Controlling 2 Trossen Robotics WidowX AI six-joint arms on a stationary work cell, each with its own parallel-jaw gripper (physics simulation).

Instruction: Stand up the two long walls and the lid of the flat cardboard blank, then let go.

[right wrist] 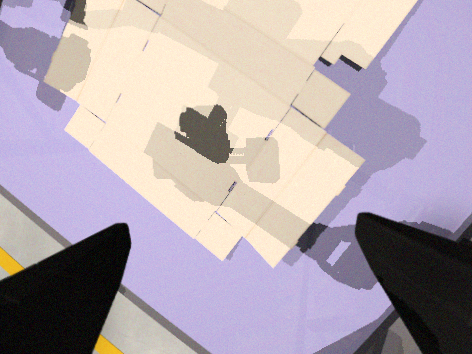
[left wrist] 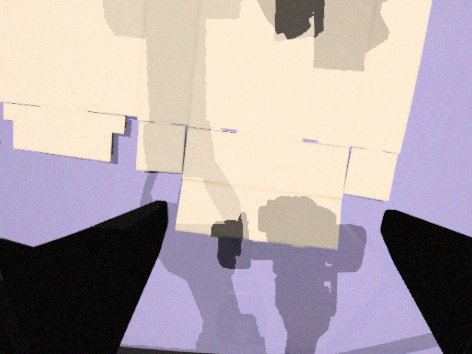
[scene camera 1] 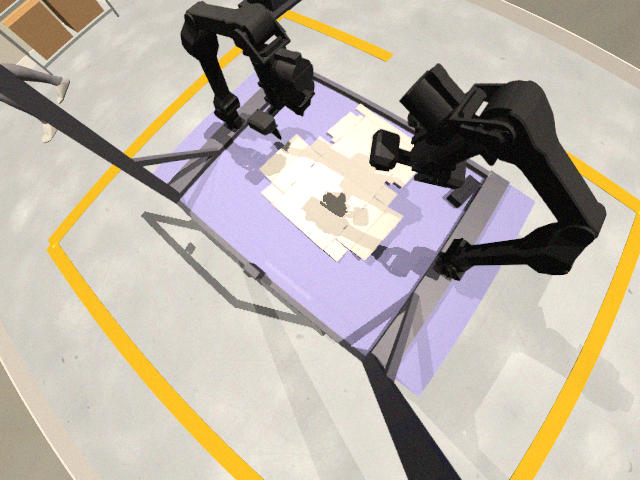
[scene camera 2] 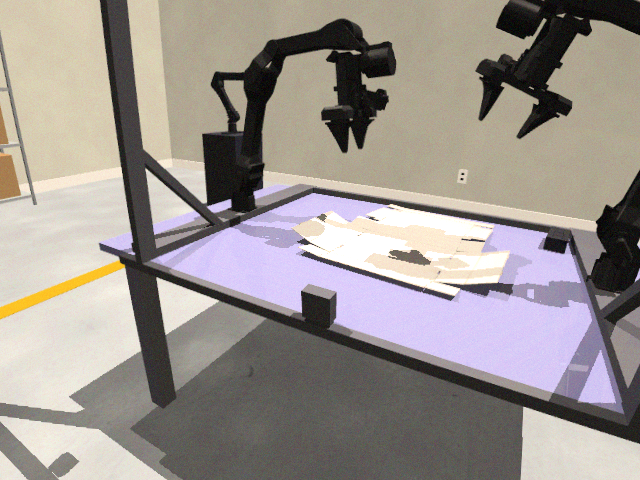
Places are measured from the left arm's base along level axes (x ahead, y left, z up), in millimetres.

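Pixels of known places: left gripper, between the fingertips: (left wrist: 275, 216) (scene camera 1: 291, 127) (scene camera 2: 352, 150); right gripper, between the fingertips: (right wrist: 244, 228) (scene camera 1: 395, 173) (scene camera 2: 499, 129); left arm's base, origin of its link: (scene camera 1: 234, 123) (scene camera 2: 242, 209); right arm's base, origin of its link: (scene camera 1: 446, 266) (scene camera 2: 610, 285).
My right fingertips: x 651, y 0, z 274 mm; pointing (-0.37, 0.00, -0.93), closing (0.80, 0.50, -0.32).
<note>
For each thing: its top centre in the pictures, then the offset to it from my right fingertips. "spot": a spot on its surface instead. Level surfaces: height alone.
- cream cardboard blank, a spot on its surface: (left wrist: 275, 100) (right wrist: 149, 86) spot: dx -253, dy -20, dz -292 mm
- lilac table top, height of its surface: dz -293 mm
- small dark block, centre of its top: (scene camera 2: 319, 289) (scene camera 1: 251, 269) dx -193, dy -369, dz -236 mm
The cream cardboard blank (scene camera 1: 323, 170) (scene camera 2: 351, 240) (left wrist: 275, 100) (right wrist: 150, 75) lies spread out on the table. Its long panels and lid lie flat; in scene camera 2 the flaps at its left and right ends slope slightly upward. My left gripper (scene camera 2: 352, 149) (left wrist: 275, 216) is open and empty, high above the blank's left end; in the left wrist view an end flap shows between its fingers, below them. My right gripper (scene camera 2: 500, 128) (right wrist: 244, 228) is open and empty, high above the blank's right end and turned at an angle to it. Its fingertips are hidden in scene camera 1.
The lilac table top (scene camera 1: 232, 222) (scene camera 2: 392, 330) has a dark frame around it. A small dark block (scene camera 2: 318, 305) stands on the front rail and another dark block (scene camera 1: 463, 191) (scene camera 2: 557, 241) sits at the right. Dark posts rise at the front corners. Arm shadows fall across the blank.
</note>
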